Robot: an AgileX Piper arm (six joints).
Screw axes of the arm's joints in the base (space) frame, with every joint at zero. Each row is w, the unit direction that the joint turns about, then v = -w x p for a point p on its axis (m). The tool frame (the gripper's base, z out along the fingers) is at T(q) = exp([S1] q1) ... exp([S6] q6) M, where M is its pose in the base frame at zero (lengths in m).
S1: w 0 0 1 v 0 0 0
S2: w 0 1 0 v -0.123 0 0
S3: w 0 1 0 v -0.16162 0 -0.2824
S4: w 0.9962 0 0.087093 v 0 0.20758 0
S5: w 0 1 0 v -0.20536 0 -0.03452
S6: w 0.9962 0 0.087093 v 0 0.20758 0
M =
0.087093 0 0.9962 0.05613
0 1 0 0
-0.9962 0 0.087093 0.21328
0 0 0 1
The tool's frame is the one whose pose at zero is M.
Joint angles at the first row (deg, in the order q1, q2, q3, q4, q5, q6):
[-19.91 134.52 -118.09 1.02 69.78 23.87]
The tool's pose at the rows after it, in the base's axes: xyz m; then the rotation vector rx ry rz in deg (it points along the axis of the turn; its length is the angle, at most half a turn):
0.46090 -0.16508 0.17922 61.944 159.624 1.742
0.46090 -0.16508 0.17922 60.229 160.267 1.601
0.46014 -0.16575 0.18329 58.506 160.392 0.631
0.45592 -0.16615 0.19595 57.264 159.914 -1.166
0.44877 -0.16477 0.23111 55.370 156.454 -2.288
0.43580 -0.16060 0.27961 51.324 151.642 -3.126
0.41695 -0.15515 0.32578 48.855 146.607 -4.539
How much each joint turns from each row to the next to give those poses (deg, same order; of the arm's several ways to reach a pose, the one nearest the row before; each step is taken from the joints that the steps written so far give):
[0.03 0.00 0.00 0.00 0.00 -1.61]
[0.00 0.00 0.00 0.00 -0.01 -1.23]
[0.00 -0.48 0.00 -0.60 0.01 -0.95]
[0.00 -1.82 0.58 -1.22 0.36 -0.35]
[0.00 -4.22 0.06 -0.75 0.28 -0.29]
[0.00 -5.89 0.00 -0.33 0.00 -1.61]
[0.00 -6.07 0.42 -0.85 0.09 -0.52]

